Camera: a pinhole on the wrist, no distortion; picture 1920 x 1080 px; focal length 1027.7 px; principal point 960.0 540.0 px. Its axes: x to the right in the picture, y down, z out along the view. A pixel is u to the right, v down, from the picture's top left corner.
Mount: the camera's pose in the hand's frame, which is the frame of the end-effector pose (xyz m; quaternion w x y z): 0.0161 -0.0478 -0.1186 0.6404 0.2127 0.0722 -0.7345
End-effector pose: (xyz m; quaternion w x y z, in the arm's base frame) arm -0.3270 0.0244 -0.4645 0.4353 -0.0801 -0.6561 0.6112
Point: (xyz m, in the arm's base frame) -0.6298 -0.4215 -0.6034
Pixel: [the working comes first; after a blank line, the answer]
In the camera's frame: -0.4129 -0.1042 0.5343

166 340
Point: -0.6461 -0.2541 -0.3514
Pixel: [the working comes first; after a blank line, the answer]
In the camera's frame: -0.2446 0.1409 0.4759

432 844
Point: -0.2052 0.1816 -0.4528
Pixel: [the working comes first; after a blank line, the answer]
In the camera's frame: 0.0084 -0.0016 -0.0811

behind the camera
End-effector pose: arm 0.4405 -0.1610 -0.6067 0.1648 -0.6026 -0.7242 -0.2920
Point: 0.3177 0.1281 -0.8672
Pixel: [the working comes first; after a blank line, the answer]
In the camera's frame: -0.1134 0.1770 0.4571

705 938
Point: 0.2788 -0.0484 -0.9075
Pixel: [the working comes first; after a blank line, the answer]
In the camera's frame: -0.0071 0.0262 0.4407

943 601
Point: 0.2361 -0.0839 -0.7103
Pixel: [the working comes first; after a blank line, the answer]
In the camera's frame: 0.0576 0.0919 0.2577

1190 906
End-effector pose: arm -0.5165 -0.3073 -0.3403 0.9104 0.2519 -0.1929 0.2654
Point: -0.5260 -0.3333 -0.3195
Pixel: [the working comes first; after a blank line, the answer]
In the camera's frame: -0.0973 -0.0046 0.1259

166 502
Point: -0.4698 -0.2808 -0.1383
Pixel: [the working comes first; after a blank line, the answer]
In the camera's frame: -0.2167 0.1485 0.1584

outside the picture
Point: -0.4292 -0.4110 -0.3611
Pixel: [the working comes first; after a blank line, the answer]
In the camera's frame: 0.0211 0.0403 0.1591

1096 800
